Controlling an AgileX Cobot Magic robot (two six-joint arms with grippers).
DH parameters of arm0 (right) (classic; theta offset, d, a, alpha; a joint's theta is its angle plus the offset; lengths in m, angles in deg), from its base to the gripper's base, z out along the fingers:
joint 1: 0 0.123 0 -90
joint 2: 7.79 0 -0.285 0
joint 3: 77.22 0 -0.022 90
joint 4: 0 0.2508 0 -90
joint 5: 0 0 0.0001 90
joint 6: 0 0.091 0 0
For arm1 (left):
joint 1: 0 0.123 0 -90
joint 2: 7.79 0 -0.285 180
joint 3: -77.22 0 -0.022 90
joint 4: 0 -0.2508 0 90
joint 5: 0 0 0.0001 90
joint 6: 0 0.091 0 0
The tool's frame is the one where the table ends.
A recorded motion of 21 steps. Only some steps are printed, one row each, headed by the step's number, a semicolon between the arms.
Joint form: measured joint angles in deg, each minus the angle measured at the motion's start. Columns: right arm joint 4, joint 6, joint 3, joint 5, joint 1, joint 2; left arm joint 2, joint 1, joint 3, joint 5, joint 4, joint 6.
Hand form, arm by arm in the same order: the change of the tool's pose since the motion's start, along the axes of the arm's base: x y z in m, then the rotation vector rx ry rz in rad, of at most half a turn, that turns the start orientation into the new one. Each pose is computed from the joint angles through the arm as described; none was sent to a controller.
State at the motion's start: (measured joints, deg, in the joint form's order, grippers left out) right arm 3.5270 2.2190 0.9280 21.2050 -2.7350 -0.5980; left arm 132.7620 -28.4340 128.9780 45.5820 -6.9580 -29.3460
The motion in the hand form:
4: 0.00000 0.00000 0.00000 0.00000 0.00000 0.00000; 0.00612 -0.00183 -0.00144 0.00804 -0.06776 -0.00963
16: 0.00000 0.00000 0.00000 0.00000 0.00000 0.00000; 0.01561 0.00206 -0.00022 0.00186 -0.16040 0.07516
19: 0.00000 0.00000 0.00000 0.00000 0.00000 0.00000; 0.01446 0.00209 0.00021 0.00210 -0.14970 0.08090
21: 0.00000 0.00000 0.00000 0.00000 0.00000 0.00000; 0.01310 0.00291 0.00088 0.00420 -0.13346 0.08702
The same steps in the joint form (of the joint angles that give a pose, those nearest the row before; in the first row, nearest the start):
4: 0.00 0.00 0.00 0.00 0.00 0.00; 0.80 -0.06 0.24 -3.78 -2.25 0.00
16: 0.00 0.00 0.00 0.00 0.00 0.00; 1.65 -0.06 0.63 -7.89 -11.53 -9.32
19: 0.00 0.00 0.00 0.00 0.00 0.00; 1.53 -0.13 0.67 -7.12 -11.42 -9.60
21: 0.00 0.00 0.00 0.00 0.00 0.00; 1.34 -0.13 0.74 -5.96 -11.03 -9.59

